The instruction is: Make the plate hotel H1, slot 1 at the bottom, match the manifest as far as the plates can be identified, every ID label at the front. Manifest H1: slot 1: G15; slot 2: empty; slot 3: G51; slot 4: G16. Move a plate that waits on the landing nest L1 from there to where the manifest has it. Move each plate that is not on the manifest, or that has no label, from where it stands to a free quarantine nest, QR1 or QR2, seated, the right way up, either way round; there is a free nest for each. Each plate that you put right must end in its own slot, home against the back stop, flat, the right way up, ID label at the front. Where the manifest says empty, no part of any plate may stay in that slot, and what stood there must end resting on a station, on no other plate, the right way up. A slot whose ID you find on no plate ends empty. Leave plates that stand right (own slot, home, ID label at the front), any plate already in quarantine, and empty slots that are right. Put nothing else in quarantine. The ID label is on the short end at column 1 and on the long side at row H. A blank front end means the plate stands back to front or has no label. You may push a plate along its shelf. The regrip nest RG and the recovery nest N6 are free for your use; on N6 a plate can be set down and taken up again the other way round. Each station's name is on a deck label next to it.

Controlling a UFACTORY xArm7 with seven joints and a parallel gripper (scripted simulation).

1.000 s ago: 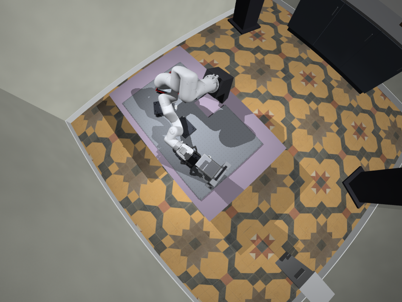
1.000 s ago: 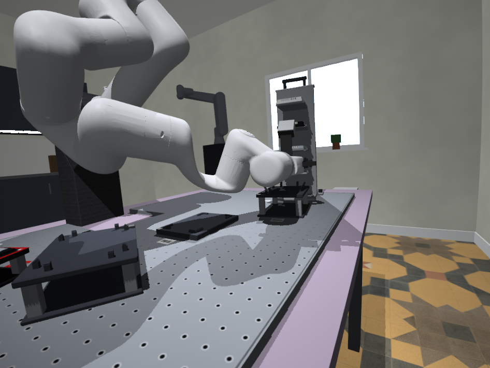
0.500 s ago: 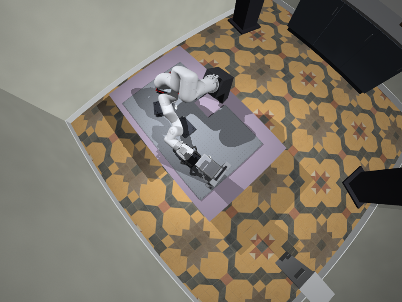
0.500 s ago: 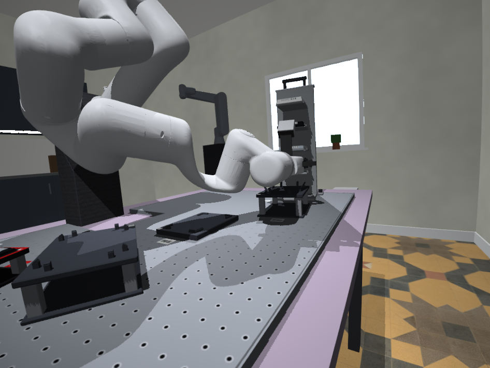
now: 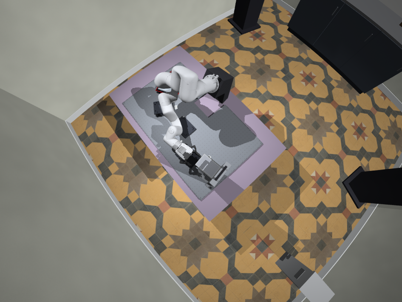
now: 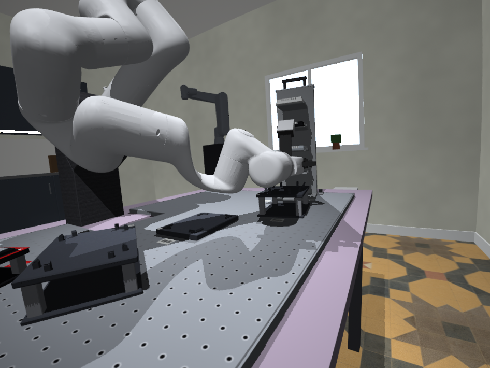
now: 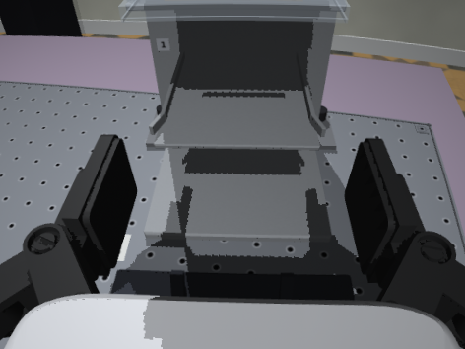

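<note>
My hand is 4 cm past the clear plate labelled G15, 10 cm to the right of it and 5 cm below it. Round my hand: slot mark 2: 12 cm behind, 14 cm to the left, 5 cm above; H1 deck label: 11 cm behind, 2 cm to the left, 13 cm below; black plate labelled G51: 4 cm behind, 10 cm to the left, 13 cm above.
</note>
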